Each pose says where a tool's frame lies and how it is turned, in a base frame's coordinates. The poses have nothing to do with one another.
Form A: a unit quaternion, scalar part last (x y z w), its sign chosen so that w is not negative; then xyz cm.
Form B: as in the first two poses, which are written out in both.
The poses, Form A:
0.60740 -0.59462 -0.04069 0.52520 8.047 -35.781 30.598
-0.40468 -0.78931 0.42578 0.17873 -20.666 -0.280 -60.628
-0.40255 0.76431 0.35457 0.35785 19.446 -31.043 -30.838
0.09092 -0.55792 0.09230 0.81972 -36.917 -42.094 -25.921
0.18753 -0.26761 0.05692 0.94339 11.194 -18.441 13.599
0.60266 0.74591 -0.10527 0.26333 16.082 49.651 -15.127
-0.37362 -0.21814 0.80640 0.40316 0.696 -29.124 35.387
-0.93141 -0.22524 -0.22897 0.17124 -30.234 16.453 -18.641
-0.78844 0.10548 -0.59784 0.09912 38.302 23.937 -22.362
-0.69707 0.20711 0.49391 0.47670 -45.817 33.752 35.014
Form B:
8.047 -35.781 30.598 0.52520 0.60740 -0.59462 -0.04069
-20.666 -0.280 -60.628 0.17873 -0.40468 -0.78931 0.42578
19.446 -31.043 -30.838 0.35785 -0.40255 0.76431 0.35457
-36.917 -42.094 -25.921 0.81972 0.09092 -0.55792 0.09230
11.194 -18.441 13.599 0.94339 0.18753 -0.26761 0.05692
16.082 49.651 -15.127 0.26333 0.60266 0.74591 -0.10527
0.696 -29.124 35.387 0.40316 -0.37362 -0.21814 0.80640
-30.234 16.453 -18.641 0.17124 -0.93141 -0.22524 -0.22897
38.302 23.937 -22.362 0.09912 -0.78844 0.10548 -0.59784
-45.817 33.752 35.014 0.47670 -0.69707 0.20711 0.49391

